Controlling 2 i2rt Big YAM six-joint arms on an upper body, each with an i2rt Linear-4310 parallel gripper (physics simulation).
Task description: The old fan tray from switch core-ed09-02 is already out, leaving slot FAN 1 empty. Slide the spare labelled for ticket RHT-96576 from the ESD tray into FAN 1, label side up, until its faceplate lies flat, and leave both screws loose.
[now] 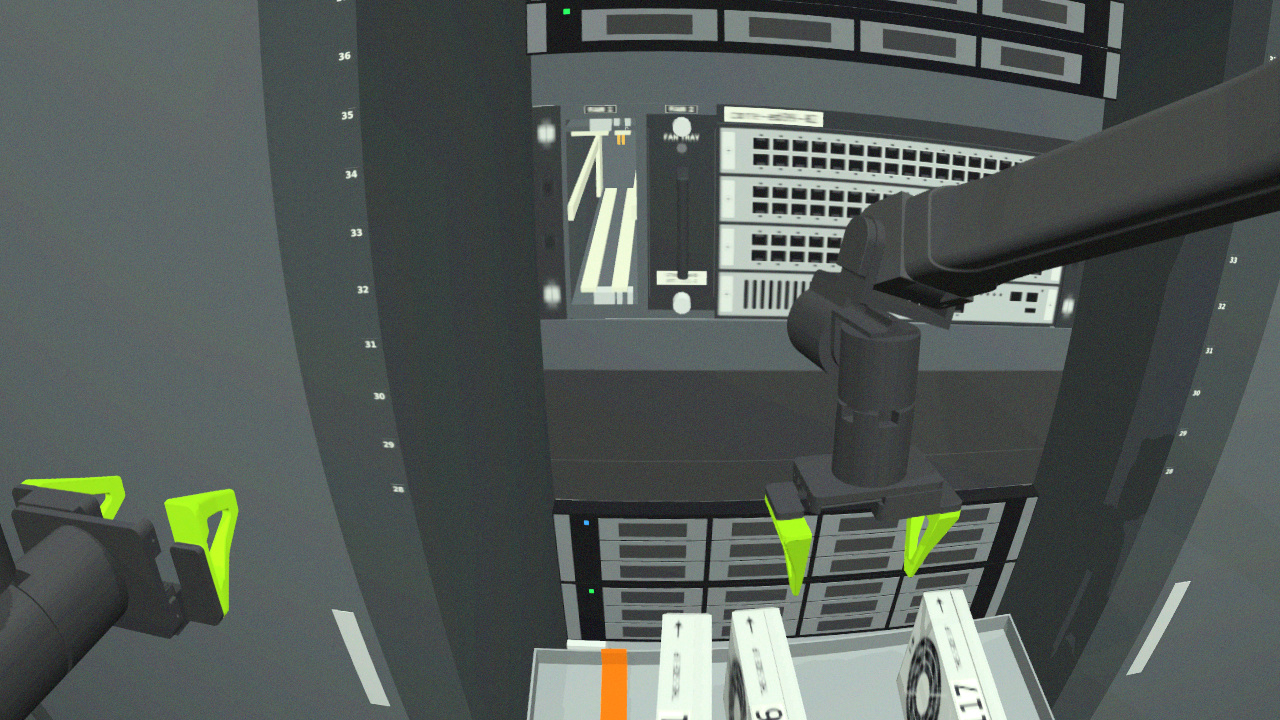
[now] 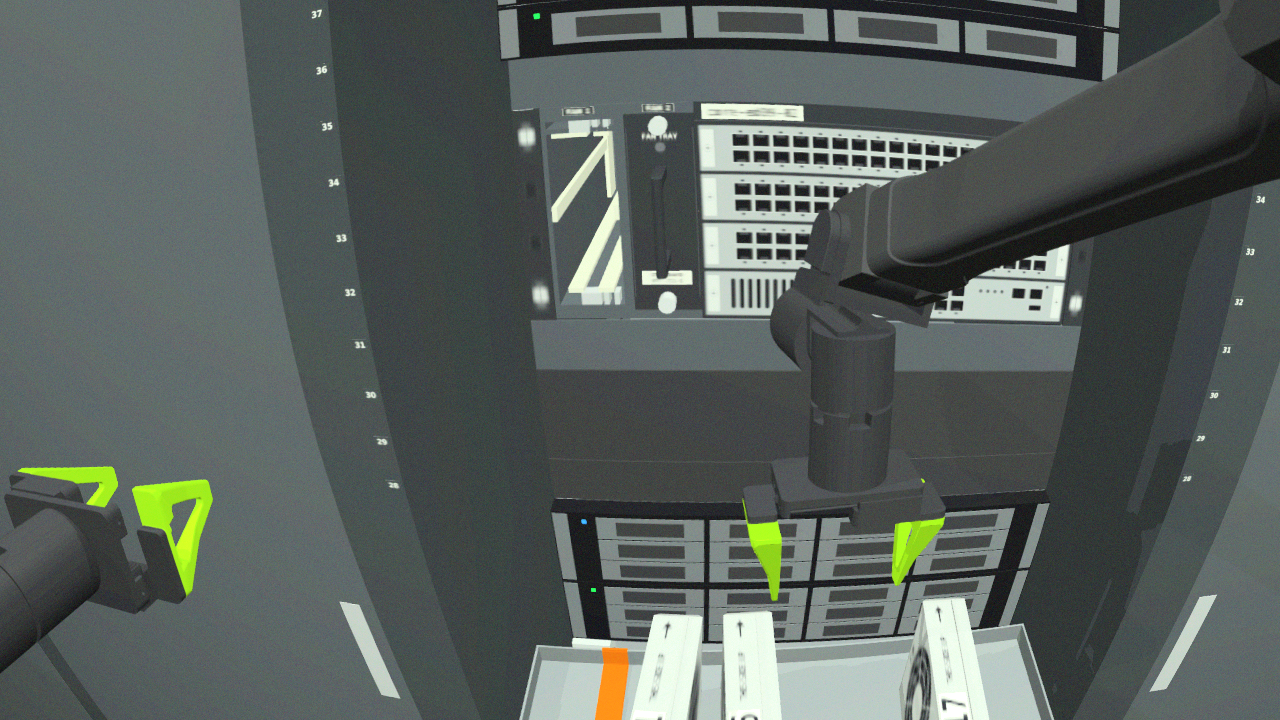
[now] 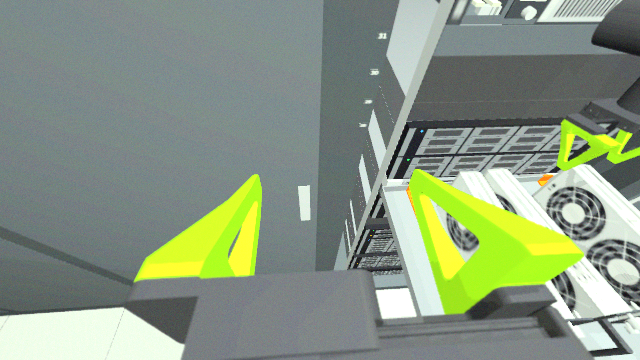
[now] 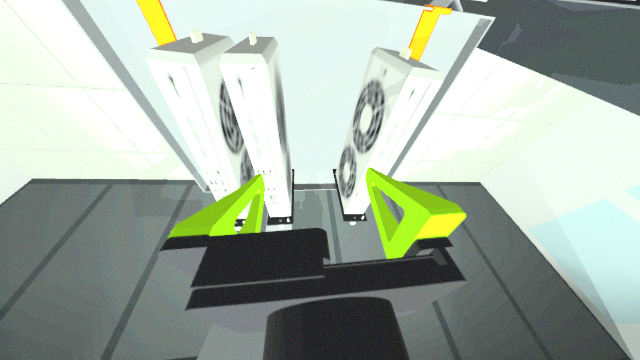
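Observation:
Slot FAN 1 (image 1: 597,238) (image 2: 593,246) is open, with pale rails inside. Three white spare fan trays stand on edge in the grey ESD tray (image 1: 850,685) (image 2: 841,685) (image 4: 320,100): a left one (image 1: 686,662) (image 2: 671,662) (image 4: 192,115), a middle one (image 1: 760,658) (image 2: 750,658) (image 4: 255,115) and a right one (image 1: 953,644) (image 2: 950,653) (image 4: 405,115). I cannot read their ticket labels. My right gripper (image 1: 853,583) (image 2: 836,591) (image 3: 586,164) (image 4: 315,176) is open and empty, pointing down above the spares. My left gripper (image 1: 152,514) (image 2: 134,505) (image 3: 337,179) is open and empty, left of the rack.
A dark fan tray (image 1: 666,214) (image 2: 644,214) fills the slot right of FAN 1. White switch line cards (image 1: 778,192) (image 2: 760,192) lie right of it, partly behind my right arm. An orange strip (image 1: 614,685) (image 2: 613,685) marks the ESD tray's left side. Drive servers (image 1: 653,546) (image 2: 653,546) sit behind the tray.

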